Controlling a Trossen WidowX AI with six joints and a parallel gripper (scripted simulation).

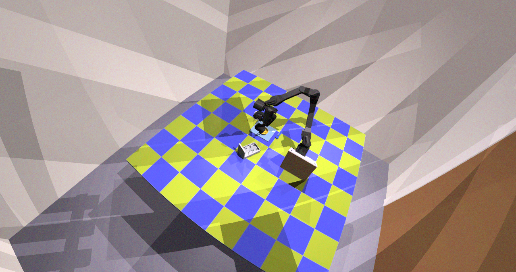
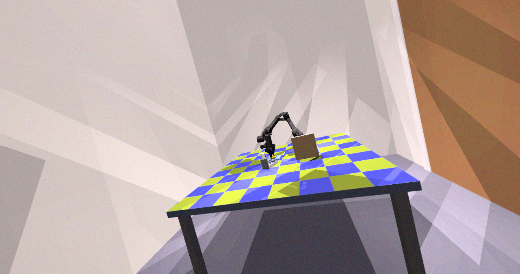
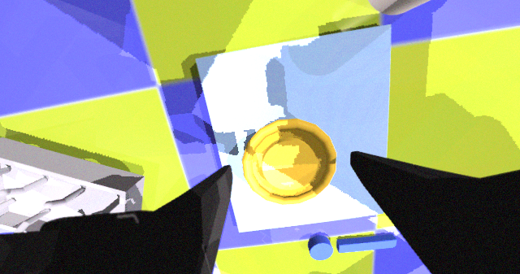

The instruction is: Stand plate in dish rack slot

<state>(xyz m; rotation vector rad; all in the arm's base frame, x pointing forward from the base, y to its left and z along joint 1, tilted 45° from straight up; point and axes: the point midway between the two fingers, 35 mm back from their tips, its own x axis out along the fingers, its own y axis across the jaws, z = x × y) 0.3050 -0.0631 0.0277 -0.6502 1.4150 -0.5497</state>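
Right now my gripper tip is 1 cm above the plate. Also, from my gripper tip: dish rack: 3 cm behind, 19 cm to the left; blue bar: 10 cm behind, 5 cm to the right, 2 cm below.
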